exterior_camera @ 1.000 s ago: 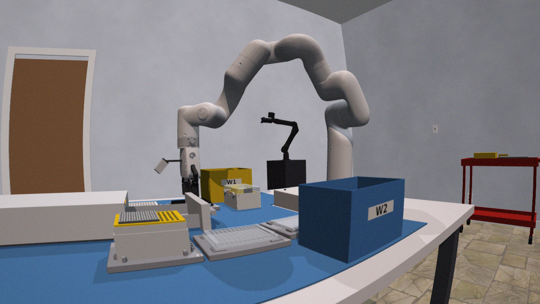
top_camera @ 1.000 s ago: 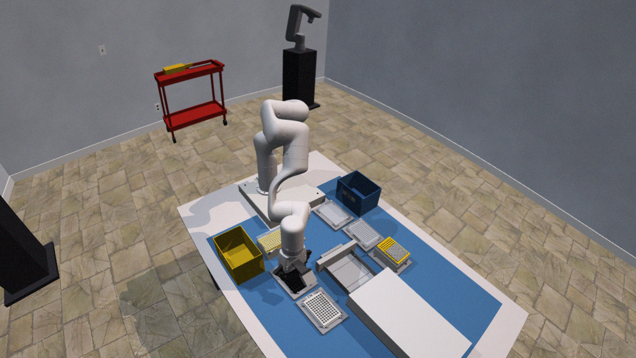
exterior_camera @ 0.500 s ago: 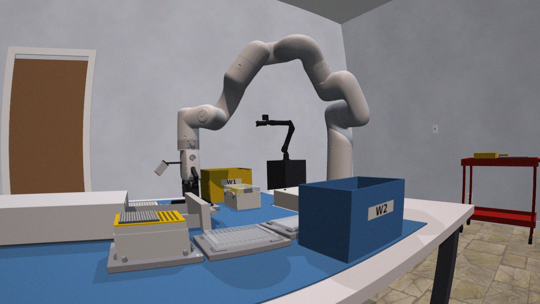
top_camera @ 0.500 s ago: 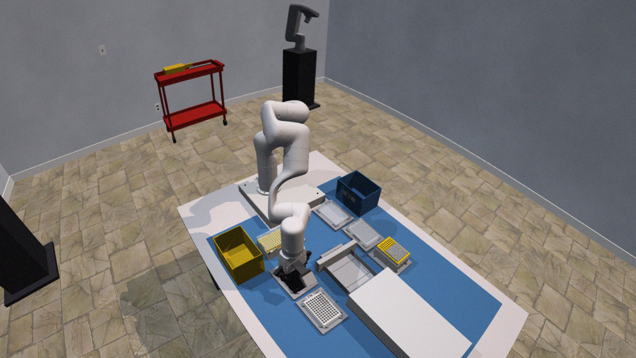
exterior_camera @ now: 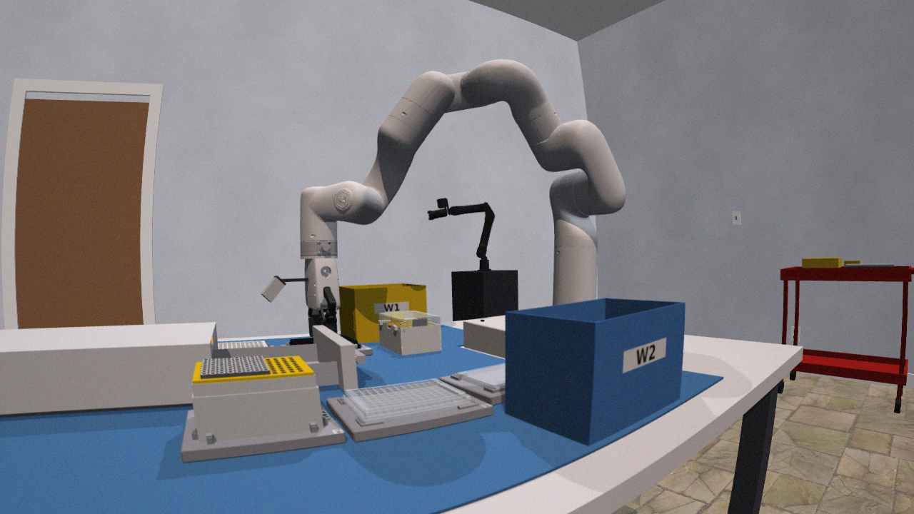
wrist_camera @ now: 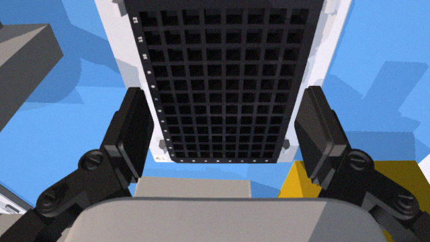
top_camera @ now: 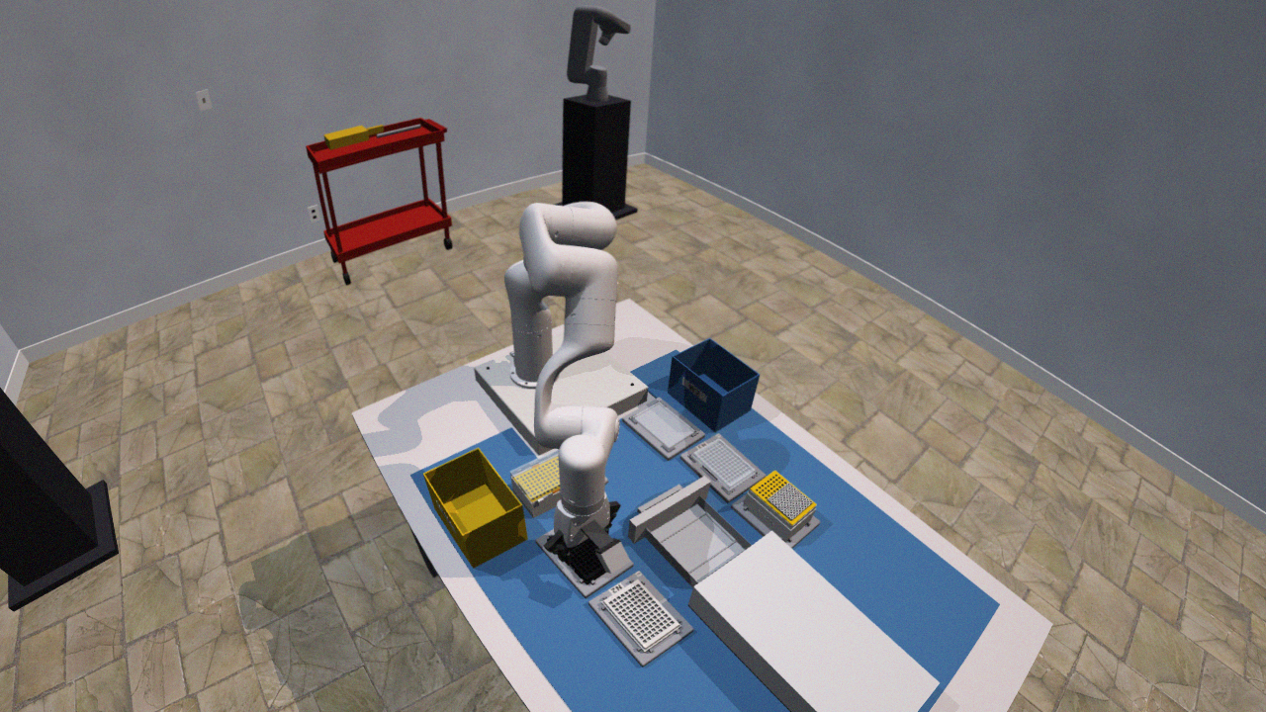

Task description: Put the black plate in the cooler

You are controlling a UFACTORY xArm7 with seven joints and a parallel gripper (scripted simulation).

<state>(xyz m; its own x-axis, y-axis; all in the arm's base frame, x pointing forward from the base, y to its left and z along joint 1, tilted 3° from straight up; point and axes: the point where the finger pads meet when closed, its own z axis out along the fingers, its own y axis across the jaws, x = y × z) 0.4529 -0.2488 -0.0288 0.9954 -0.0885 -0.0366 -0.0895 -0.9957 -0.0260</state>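
The black plate lies 2 cm below my hand. Also, from my hand: clear lid (17 cm behind, 5 cm to the left, 2 cm above); then nest N4 (3 cm below); then white plate (18 cm ahead, 2 cm to the right, 2 cm below).
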